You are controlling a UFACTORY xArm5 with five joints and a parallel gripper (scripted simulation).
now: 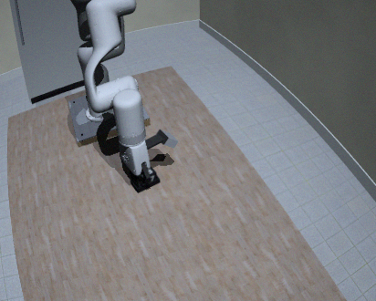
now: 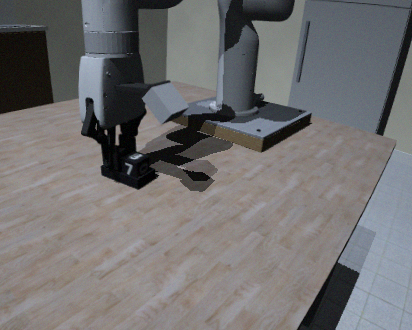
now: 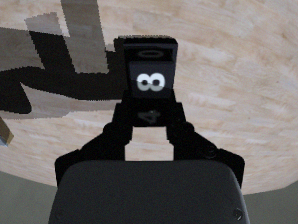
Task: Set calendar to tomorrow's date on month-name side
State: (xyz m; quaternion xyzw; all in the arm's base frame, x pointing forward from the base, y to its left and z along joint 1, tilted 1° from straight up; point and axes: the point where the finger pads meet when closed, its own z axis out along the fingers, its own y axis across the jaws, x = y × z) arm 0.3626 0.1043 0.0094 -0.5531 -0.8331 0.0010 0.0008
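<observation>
My hand is 10 mm past the tray, 20 mm to the right of it and 30 mm above it.
</observation>
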